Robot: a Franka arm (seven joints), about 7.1 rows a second.
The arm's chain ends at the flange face. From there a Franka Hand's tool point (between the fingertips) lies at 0.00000 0.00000 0.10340 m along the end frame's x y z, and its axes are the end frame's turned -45 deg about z.
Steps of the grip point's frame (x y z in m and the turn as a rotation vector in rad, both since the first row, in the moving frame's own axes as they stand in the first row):
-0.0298 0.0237 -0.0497 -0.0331 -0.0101 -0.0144
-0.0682 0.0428 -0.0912 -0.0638 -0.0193 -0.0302
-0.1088 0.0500 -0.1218 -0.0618 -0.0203 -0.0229
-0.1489 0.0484 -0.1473 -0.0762 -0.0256 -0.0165
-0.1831 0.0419 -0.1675 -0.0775 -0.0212 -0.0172
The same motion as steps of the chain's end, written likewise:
-0.0060 0.0347 -0.0496 -0.0305 0.0163 -0.0144
-0.0213 0.0725 -0.0910 -0.0588 0.0315 -0.0302
-0.0447 0.1063 -0.1216 -0.0581 0.0293 -0.0229
-0.0748 0.1321 -0.1470 -0.0720 0.0358 -0.0165
-0.1040 0.1519 -0.1672 -0.0698 0.0398 -0.0172

